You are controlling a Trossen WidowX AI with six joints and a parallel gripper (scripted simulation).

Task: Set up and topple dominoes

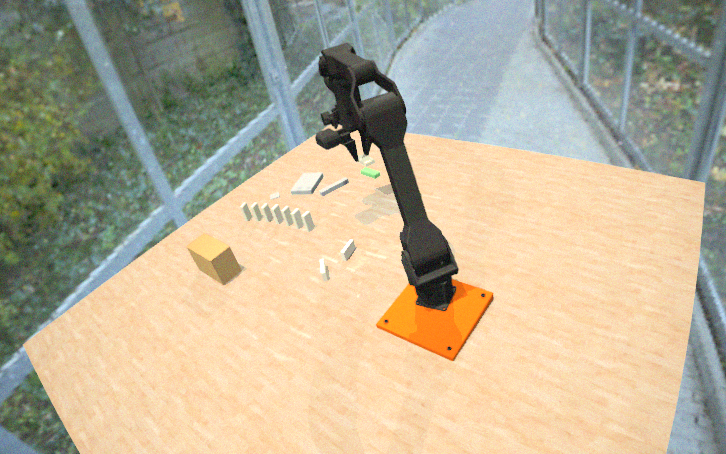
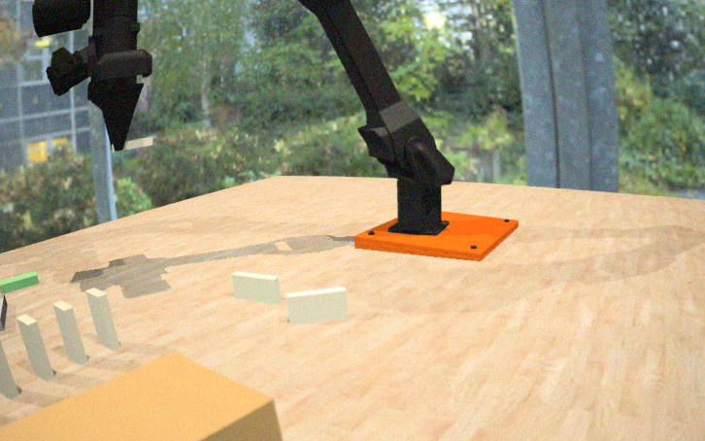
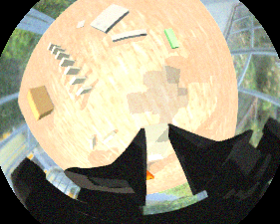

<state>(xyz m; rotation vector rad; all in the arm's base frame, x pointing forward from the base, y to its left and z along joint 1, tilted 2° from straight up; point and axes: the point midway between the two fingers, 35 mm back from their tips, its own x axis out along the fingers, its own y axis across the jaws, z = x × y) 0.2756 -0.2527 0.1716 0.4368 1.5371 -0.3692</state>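
My gripper tip is 17 cm to the left of the green block, 15 cm above it and 10 cm short of it. The rest, counted from my gripper tip: grey bar 18 cm ahead, 15 cm below, 8 cm to the right; tan box 33 cm to the left, 28 cm ahead, 12 cm below; flat pale plate 28 cm ahead, 15 cm below, 8 cm to the right.
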